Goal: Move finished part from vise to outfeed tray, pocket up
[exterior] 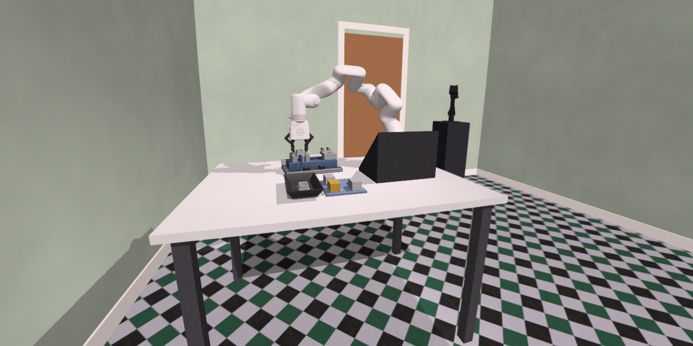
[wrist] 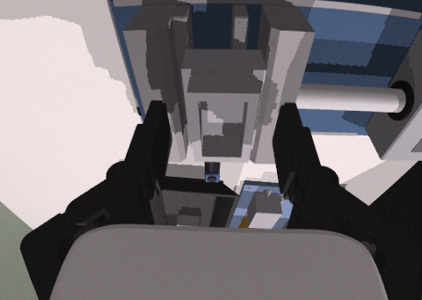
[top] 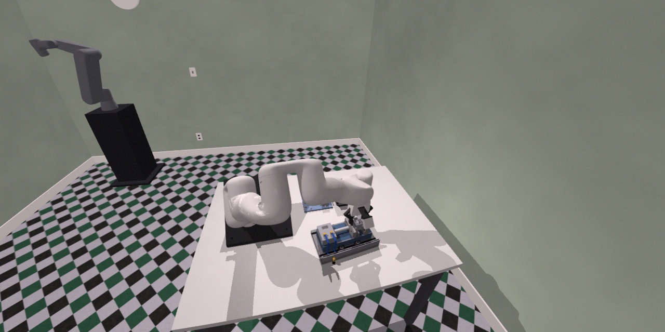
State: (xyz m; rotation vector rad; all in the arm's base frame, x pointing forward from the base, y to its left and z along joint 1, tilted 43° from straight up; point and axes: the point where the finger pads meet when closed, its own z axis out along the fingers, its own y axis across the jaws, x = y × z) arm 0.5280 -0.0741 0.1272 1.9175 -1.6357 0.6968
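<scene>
Now: the screw rod 80 mm behind my hand, 40 mm below it and 10 mm to the right of it. The rest, counted from my hand: yellow block: 360 mm to the left, 110 mm behind, 100 mm below; blue plate: 310 mm to the left, 160 mm behind, 120 mm below; vise: 80 mm below, 60 mm behind, 10 mm to the right.
</scene>
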